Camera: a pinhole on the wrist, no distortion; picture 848 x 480 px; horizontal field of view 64.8 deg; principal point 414.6 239.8 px. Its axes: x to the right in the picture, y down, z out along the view. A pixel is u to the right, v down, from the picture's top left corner.
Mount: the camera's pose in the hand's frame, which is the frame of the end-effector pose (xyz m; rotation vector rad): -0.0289 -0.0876 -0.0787 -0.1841 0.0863 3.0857
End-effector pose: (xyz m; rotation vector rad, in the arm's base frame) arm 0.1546 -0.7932 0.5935 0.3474 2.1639 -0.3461
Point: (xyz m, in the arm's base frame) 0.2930 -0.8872 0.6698
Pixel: 781 143
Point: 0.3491 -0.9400 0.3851
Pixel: 213 185
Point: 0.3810 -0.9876 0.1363
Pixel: 26 204
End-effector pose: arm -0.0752 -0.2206 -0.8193 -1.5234 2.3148 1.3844
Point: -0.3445 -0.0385 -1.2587
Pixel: 33 227
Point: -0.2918 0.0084 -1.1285
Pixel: 173 162
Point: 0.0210 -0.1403 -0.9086
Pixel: 487 431
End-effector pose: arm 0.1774 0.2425 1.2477 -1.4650 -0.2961 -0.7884
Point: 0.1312 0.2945 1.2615
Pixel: 408 37
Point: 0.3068 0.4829 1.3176
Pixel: 156 81
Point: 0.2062 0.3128 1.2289
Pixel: outside the picture
